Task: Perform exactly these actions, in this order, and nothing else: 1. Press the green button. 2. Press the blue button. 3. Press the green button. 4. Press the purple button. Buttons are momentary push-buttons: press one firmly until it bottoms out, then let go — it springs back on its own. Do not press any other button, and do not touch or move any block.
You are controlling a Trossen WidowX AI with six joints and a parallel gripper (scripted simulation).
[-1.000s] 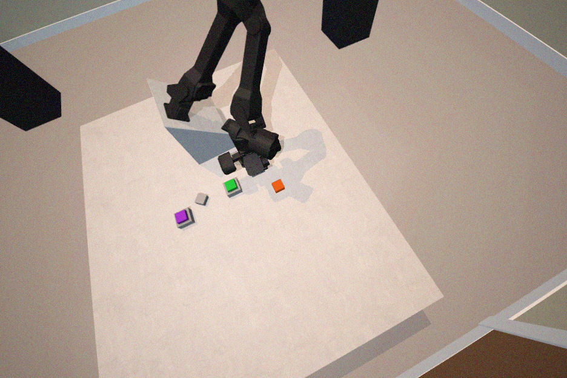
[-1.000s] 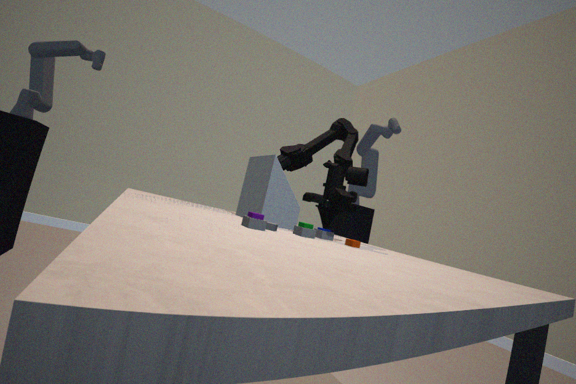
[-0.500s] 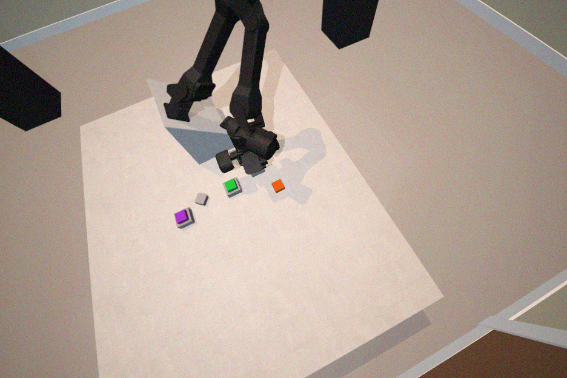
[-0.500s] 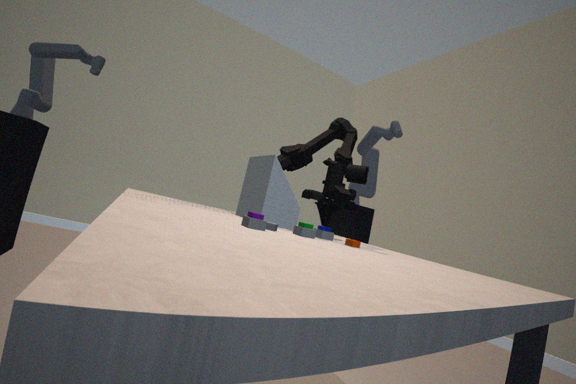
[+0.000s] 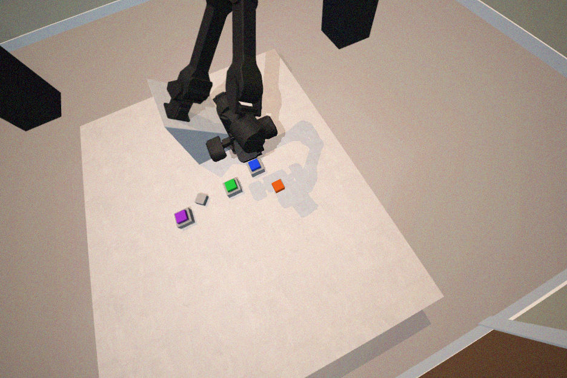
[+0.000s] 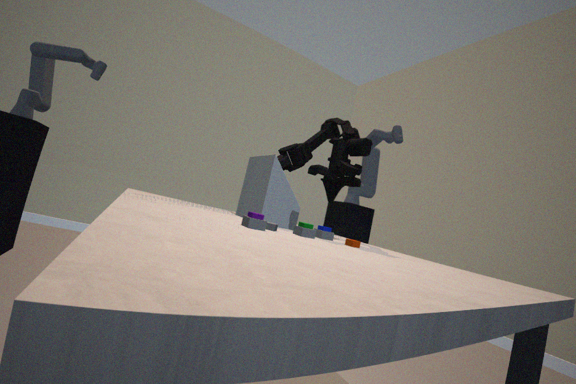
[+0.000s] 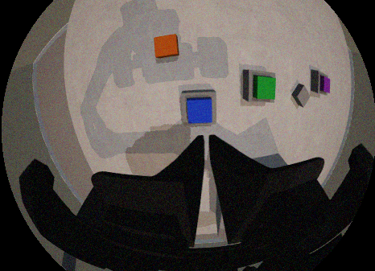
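My gripper tip is now 30 mm short of the green button, 100 mm to the left of it and 90 mm above it. The rest, counted from my gripper tip: small grey block 20 mm ahead, 200 mm to the right, 110 mm below; then blue button 90 mm below; then orange block 90 mm ahead, 40 mm to the left, 110 mm below.
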